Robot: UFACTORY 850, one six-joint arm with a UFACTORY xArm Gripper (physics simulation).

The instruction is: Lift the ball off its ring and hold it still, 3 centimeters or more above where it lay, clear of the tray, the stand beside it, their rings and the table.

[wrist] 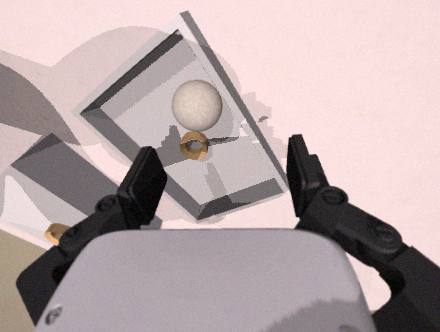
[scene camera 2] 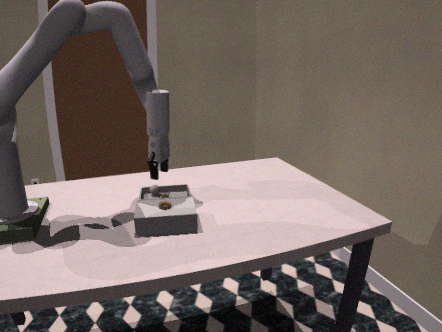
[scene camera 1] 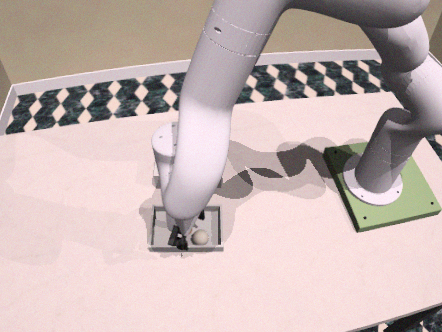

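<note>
The pale ball (scene camera 1: 200, 237) (scene camera 2: 154, 190) (wrist: 197, 105) lies in the grey tray (scene camera 1: 210, 249) (wrist: 235, 100), beside the tray's orange ring (scene camera 2: 165, 195) (wrist: 194, 146) and not on it, near a long wall. My gripper (scene camera 1: 191, 231) (scene camera 2: 159, 173) (wrist: 221, 157) is open and empty, above the tray, with its fingers wide apart. In the wrist view the ball shows beyond the fingertips, left of the middle between them. In scene camera 1 the arm hides part of the tray.
The box-shaped stand (scene camera 1: 156, 179) (scene camera 2: 165, 225) (wrist: 65, 175) is next to the tray, with its own orange ring (scene camera 2: 165, 205) (wrist: 56, 233) on top. The arm's base stands on a green plate (scene camera 1: 395, 215). The tray's raised walls surround the ball.
</note>
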